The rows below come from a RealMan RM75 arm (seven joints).
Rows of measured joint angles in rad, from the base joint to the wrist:
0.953 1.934 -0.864 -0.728 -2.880 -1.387 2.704
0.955 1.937 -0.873 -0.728 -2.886 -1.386 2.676
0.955 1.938 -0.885 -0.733 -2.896 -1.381 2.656
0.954 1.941 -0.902 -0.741 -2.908 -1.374 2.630
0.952 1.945 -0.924 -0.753 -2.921 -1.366 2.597
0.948 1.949 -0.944 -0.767 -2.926 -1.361 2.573
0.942 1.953 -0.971 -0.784 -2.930 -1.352 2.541
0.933 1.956 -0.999 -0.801 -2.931 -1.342 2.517
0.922 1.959 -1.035 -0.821 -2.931 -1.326 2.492
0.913 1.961 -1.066 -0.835 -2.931 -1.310 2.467
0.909 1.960 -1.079 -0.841 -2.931 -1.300 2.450
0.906 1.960 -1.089 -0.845 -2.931 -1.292 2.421
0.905 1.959 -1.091 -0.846 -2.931 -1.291 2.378
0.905 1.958 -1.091 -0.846 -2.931 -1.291 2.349
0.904 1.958 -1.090 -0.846 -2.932 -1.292 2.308
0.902 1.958 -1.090 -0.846 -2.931 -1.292 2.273
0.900 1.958 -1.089 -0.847 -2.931 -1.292 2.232
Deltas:
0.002 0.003 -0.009 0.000 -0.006 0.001 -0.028
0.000 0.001 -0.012 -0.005 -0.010 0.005 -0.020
-0.001 0.003 -0.017 -0.008 -0.012 0.007 -0.026
-0.002 0.004 -0.022 -0.012 -0.013 0.008 -0.033
-0.004 0.004 -0.020 -0.014 -0.005 0.005 -0.024
-0.006 0.004 -0.027 -0.017 -0.004 0.009 -0.032
-0.009 0.003 -0.028 -0.017 -0.001 0.010 -0.024
-0.011 0.003 -0.036 -0.020 0.000 0.016 -0.025
-0.009 0.002 -0.031 -0.014 0.000 0.016 -0.025
-0.004 -0.001 -0.013 -0.006 0.000 0.010 -0.017
-0.003 0.000 -0.010 -0.004 0.000 0.008 -0.029
-0.001 -0.001 -0.002 -0.001 0.000 0.001 -0.043
0.000 -0.001 0.000 0.000 0.000 0.000 -0.029
-0.001 0.000 0.001 0.000 -0.001 -0.001 -0.041
-0.002 0.000 0.000 0.000 0.001 0.000 -0.035
-0.002 0.000 0.001 -0.001 0.000 0.000 -0.041

